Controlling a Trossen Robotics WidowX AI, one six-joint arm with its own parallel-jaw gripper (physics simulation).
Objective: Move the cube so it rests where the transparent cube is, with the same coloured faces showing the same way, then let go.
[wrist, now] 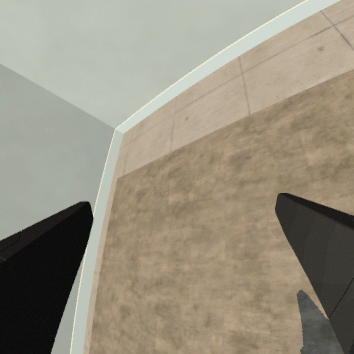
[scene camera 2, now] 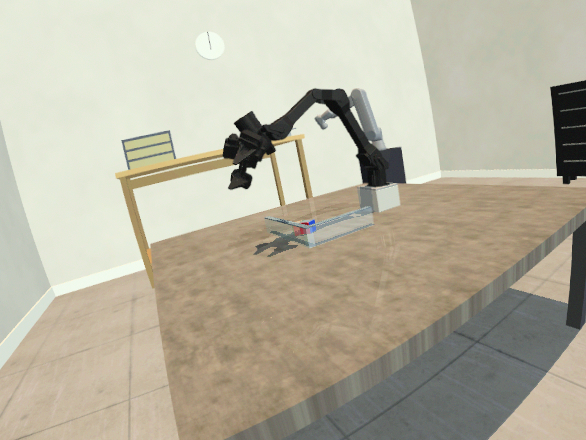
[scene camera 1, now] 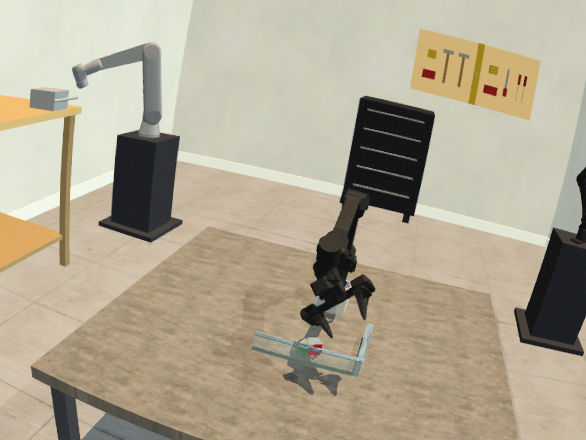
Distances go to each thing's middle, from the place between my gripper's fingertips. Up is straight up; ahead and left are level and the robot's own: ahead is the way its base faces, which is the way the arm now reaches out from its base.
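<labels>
L-shaped glass fence (scene camera 1: 330, 361): 21 cm below my hand, 27 cm behind it and 11 cm to the right of it.
</labels>
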